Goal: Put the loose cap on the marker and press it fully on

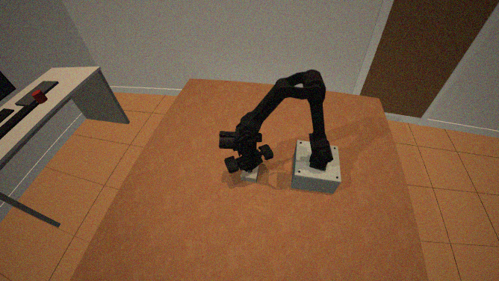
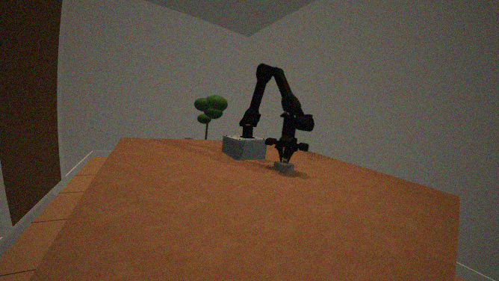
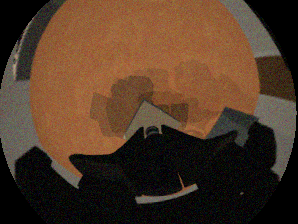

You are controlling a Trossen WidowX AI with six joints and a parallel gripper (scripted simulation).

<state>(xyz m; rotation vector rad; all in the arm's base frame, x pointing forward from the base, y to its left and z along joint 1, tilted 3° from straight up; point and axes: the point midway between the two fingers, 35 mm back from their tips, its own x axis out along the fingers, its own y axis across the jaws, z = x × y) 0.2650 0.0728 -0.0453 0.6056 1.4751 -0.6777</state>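
The dark cap is 10 mm to the left of my gripper tip and 50 mm above it.
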